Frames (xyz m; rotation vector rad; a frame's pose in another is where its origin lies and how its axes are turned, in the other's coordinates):
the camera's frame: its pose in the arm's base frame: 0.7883 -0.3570 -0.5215 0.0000 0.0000 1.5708
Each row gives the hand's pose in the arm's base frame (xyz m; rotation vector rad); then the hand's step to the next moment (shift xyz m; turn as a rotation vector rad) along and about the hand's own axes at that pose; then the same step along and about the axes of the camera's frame.
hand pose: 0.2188 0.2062 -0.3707 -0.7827 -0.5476 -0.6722
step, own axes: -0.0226 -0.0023 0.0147 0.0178 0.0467 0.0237
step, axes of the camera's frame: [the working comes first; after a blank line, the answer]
step, axes of the arm's base frame: -0.0196 0.0179 -0.0053 0.0408 0.0370 0.0048

0.0179 0.0196 -0.0053 0.0370 -0.0408 0.0048
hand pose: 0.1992 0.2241 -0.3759 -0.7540 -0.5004 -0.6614
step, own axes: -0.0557 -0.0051 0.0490 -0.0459 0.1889 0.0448
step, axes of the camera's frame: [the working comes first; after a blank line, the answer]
step, axes of the arm's base frame: -0.0507 0.0543 -0.0016 0.0928 0.1538 -0.0868

0.0543 0.0507 -0.0016 0.1538 -0.0928 -0.0868
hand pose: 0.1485 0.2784 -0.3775 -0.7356 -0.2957 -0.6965
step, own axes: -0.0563 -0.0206 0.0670 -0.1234 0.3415 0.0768
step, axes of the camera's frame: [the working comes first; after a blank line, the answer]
step, axes of the arm's base frame: -0.0562 0.0627 0.0315 0.1379 0.2944 -0.1791

0.0627 0.0562 0.0315 0.2944 -0.1379 -0.1791
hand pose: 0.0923 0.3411 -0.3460 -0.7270 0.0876 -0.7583
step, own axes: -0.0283 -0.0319 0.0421 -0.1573 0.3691 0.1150
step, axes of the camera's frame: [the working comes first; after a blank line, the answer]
step, axes of the arm's base frame: -0.0262 0.0266 0.0469 0.1418 0.3520 -0.1737

0.0266 0.0262 0.0469 0.3520 -0.1418 -0.1737
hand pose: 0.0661 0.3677 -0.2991 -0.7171 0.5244 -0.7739
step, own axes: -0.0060 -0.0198 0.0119 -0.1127 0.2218 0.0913
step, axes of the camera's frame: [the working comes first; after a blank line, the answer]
step, axes of the arm's base frame: -0.0045 -0.0008 0.0234 0.0887 0.2341 -0.0870

-0.0008 0.0045 0.0234 0.2341 -0.0887 -0.0870
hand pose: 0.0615 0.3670 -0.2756 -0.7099 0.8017 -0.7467
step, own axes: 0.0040 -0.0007 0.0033 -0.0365 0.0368 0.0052
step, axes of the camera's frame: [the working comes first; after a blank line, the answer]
step, axes of the arm's base frame: 0.0044 -0.0027 0.0008 -0.0020 0.0504 -0.0130

-0.0027 -0.0044 0.0008 0.0504 0.0020 -0.0130
